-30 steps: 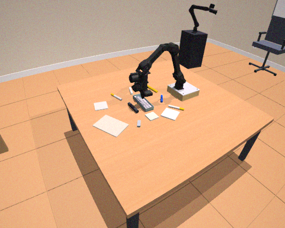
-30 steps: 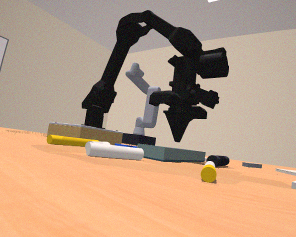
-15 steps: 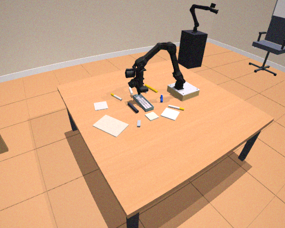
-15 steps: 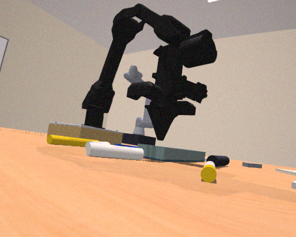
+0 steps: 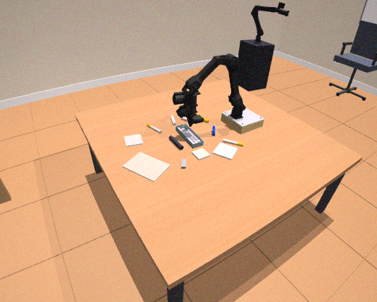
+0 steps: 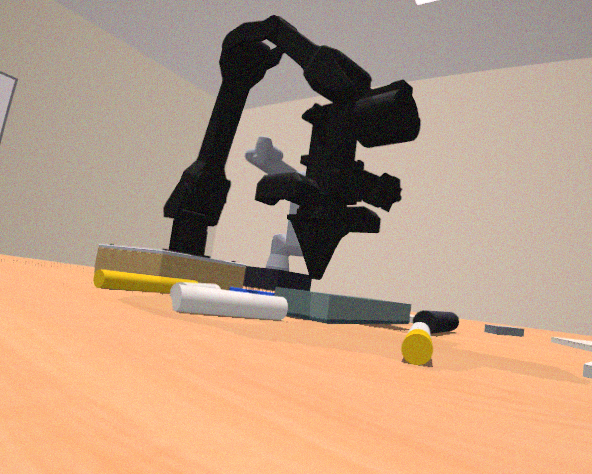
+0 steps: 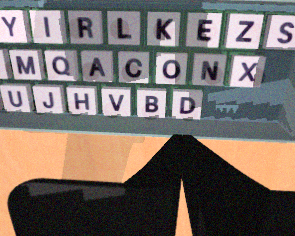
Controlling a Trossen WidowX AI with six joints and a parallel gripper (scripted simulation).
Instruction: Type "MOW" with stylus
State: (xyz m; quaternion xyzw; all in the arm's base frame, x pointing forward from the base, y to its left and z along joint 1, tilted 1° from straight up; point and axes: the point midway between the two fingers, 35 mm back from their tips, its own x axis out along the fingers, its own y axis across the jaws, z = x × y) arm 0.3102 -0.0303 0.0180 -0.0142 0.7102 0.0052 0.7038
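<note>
Right now the blue stylus is 15 cm behind my gripper tip, 3 cm below it and 2 cm to the left of it. The rest, counted from my gripper tip: black cylinder 13 cm ahead, 7 cm to the left, 3 cm below; small grey block 25 cm to the left, 16 cm ahead, 4 cm below; yellow marker 14 cm behind, 13 cm to the right, 3 cm below.
</note>
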